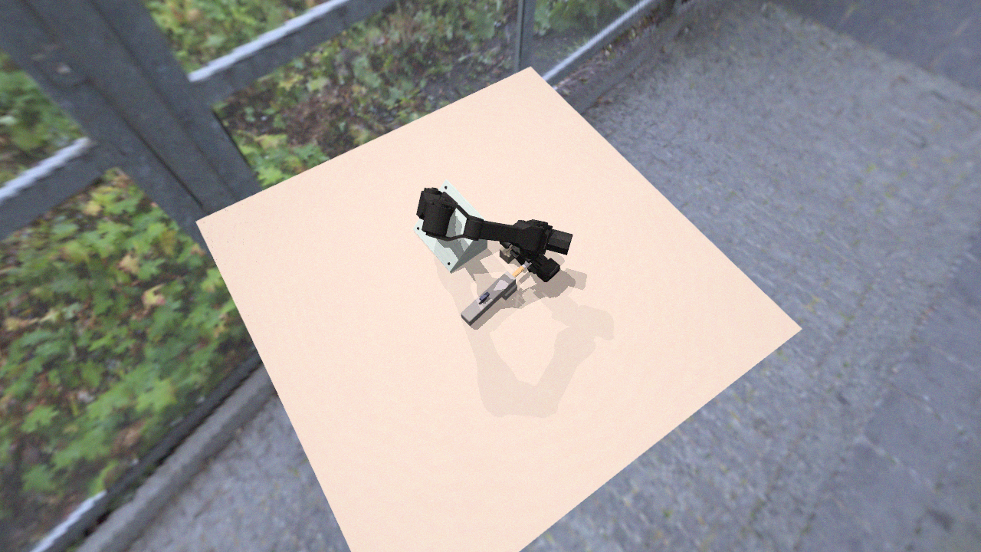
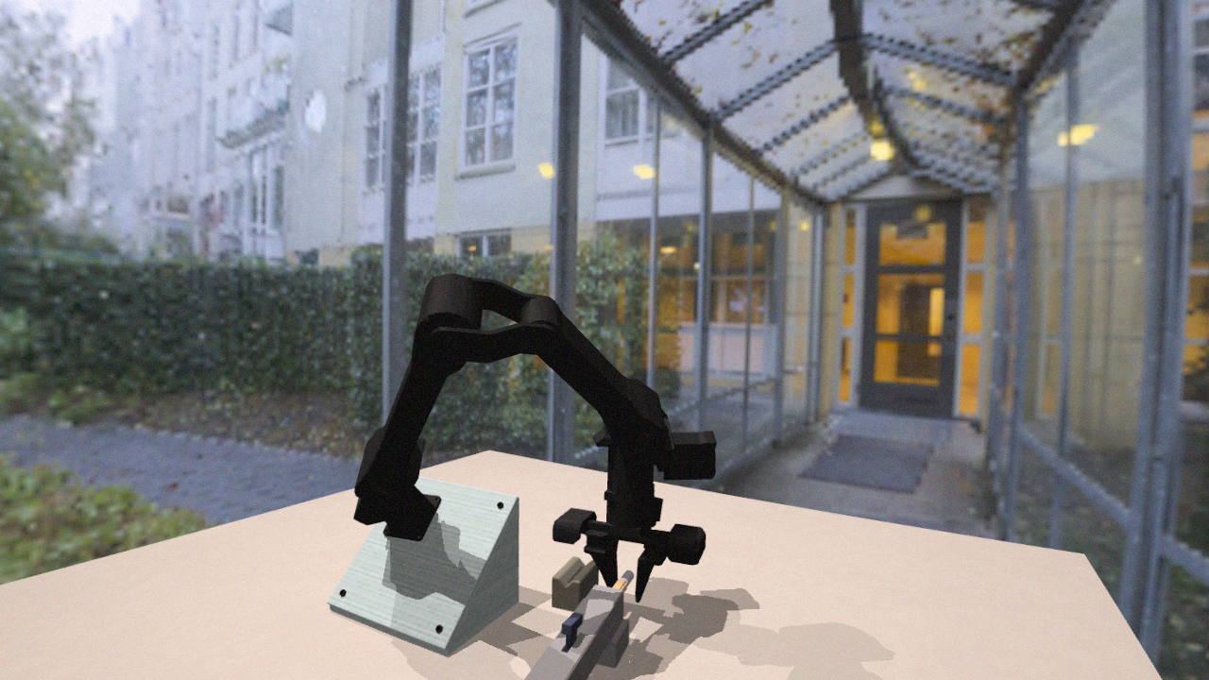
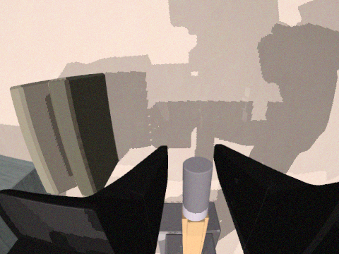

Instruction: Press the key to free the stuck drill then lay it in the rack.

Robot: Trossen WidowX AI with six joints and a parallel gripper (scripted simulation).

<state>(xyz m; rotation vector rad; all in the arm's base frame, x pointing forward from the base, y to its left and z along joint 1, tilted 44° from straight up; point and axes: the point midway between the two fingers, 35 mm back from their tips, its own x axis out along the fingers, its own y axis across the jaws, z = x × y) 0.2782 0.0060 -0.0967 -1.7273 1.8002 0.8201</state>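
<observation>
Now: the drill 50 mm to the right of my gripper tip and 30 mm above it. Also, from my gripper tip: dark blue key: 10 mm ahead, 180 mm to the right, 30 mm above; rack: 80 mm behind, 10 mm to the left.
</observation>
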